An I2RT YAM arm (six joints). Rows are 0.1 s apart.
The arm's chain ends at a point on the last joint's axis. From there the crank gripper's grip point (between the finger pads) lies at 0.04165 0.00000 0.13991 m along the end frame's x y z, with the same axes.
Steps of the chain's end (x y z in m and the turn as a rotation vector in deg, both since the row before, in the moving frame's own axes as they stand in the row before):
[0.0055 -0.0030 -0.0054 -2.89 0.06 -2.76]
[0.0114 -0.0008 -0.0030 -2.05 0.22 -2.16]
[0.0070 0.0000 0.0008 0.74 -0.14 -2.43]
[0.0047 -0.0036 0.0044 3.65 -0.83 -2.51]
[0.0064 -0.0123 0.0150 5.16 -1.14 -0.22]
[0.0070 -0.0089 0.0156 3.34 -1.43 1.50]
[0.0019 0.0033 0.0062 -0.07 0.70 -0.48]
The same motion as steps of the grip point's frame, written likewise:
[0.0058 0.0020 -0.0056 -2.89 0.06 -2.76]
[0.0120 0.0026 -0.0032 -2.05 0.22 -2.16]
[0.0066 -0.0036 0.0009 0.74 -0.14 -2.43]
[0.0024 -0.0143 0.0046 3.65 -0.83 -2.51]
[0.0036 -0.0251 0.0152 5.16 -1.14 -0.22]
[0.0036 -0.0160 0.0164 3.34 -1.43 1.50]
[0.0036 0.0031 0.0057 -0.07 0.70 -0.48]

